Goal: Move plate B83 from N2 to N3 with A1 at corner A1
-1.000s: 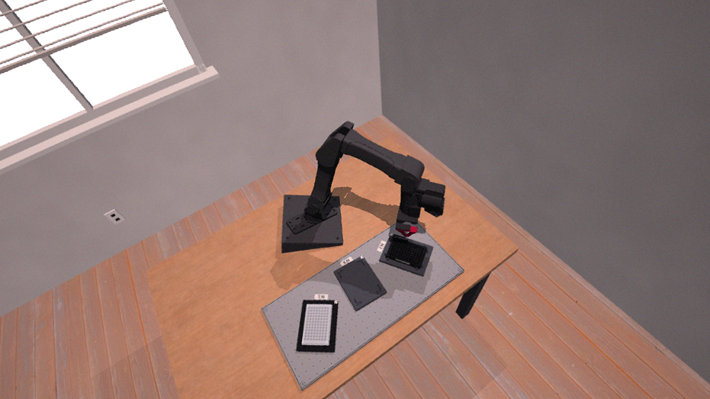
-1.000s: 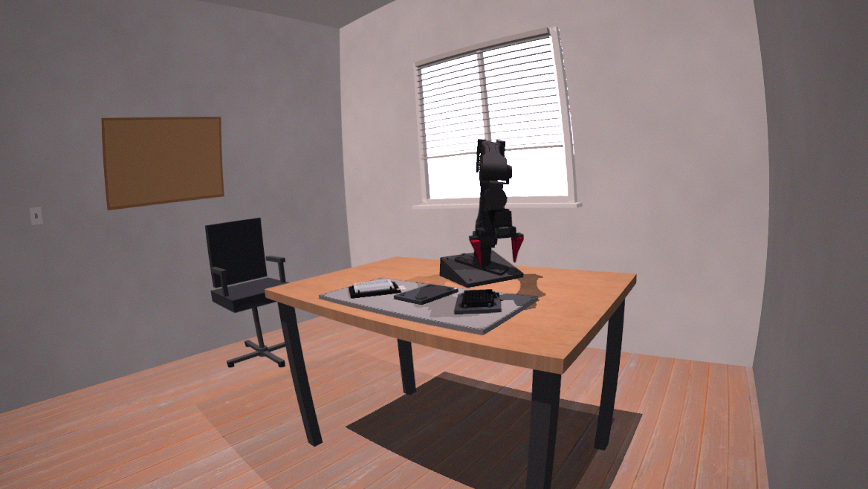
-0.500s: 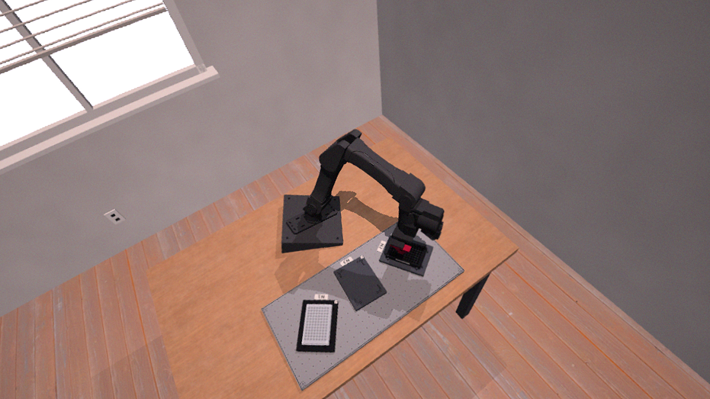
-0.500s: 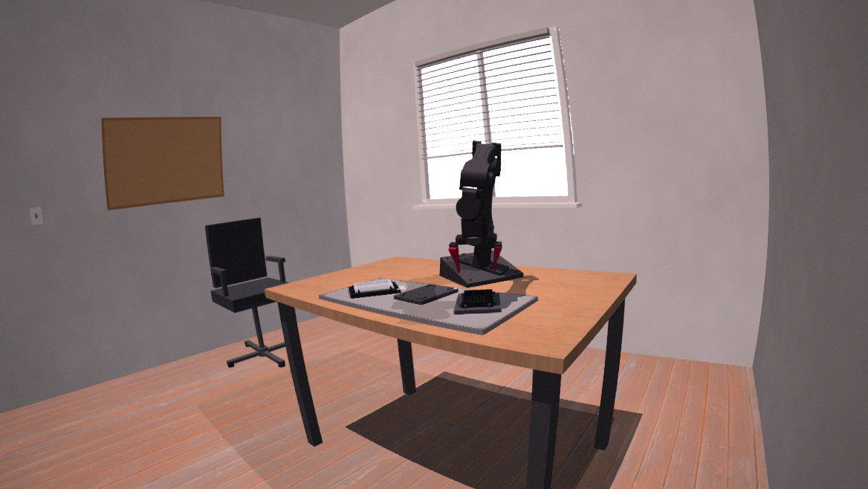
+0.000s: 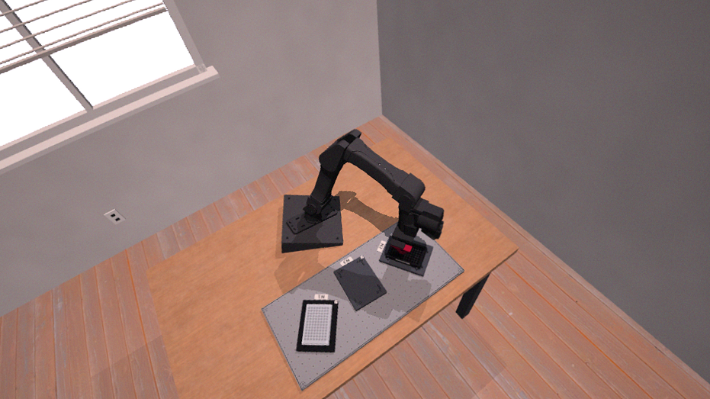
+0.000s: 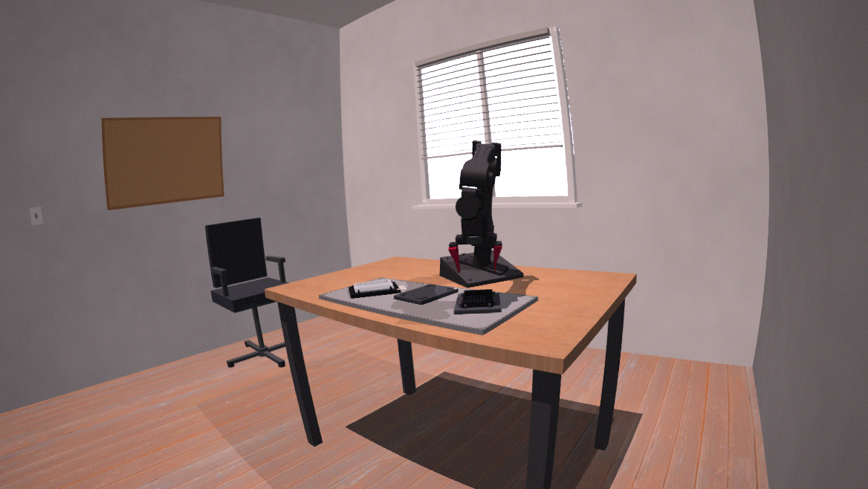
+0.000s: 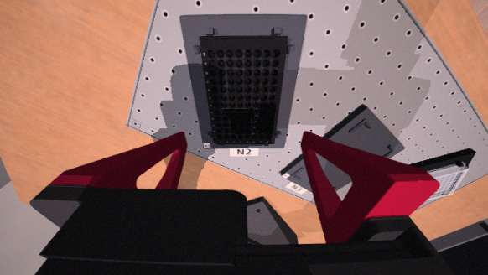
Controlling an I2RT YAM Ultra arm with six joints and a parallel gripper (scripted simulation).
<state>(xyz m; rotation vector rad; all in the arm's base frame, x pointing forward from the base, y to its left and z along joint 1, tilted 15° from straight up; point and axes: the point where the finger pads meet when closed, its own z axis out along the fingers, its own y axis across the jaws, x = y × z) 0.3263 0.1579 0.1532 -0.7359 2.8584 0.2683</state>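
The black 96-well plate B83 lies 80 mm below my hand. Round my hand: N2 label: 100 mm below, 80 mm behind, 50 mm to the right; plate nest N2: 100 mm below; dark landing nest N3: 200 mm to the right, 100 mm below, 20 mm behind.
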